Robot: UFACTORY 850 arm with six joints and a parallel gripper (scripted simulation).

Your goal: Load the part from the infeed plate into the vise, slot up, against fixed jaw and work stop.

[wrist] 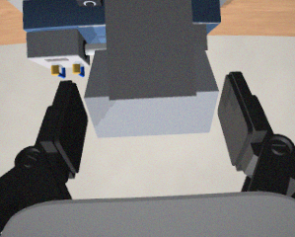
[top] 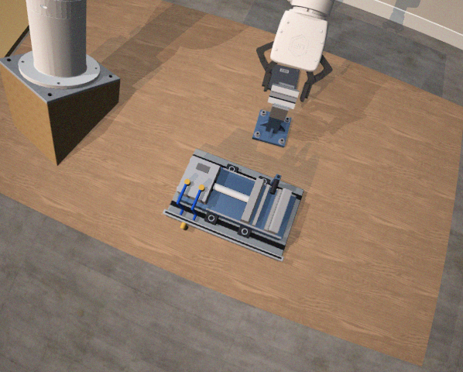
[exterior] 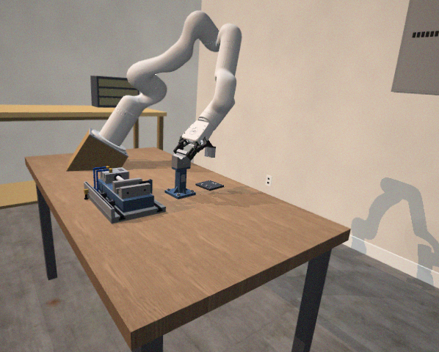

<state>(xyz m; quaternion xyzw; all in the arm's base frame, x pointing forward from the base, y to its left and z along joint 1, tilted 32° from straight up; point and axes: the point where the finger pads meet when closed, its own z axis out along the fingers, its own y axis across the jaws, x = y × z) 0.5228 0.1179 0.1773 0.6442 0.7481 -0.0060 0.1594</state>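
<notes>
The part is 1 cm to the right of my hand and 1 cm below it. Also, from my hand: work stop (18 cm to the right, 8 cm below, 8 cm ahead); then V-block post (11 cm below, 1 cm to the right); then infeed plate (16 cm below, 15 cm to the left, 5 cm behind).
</notes>
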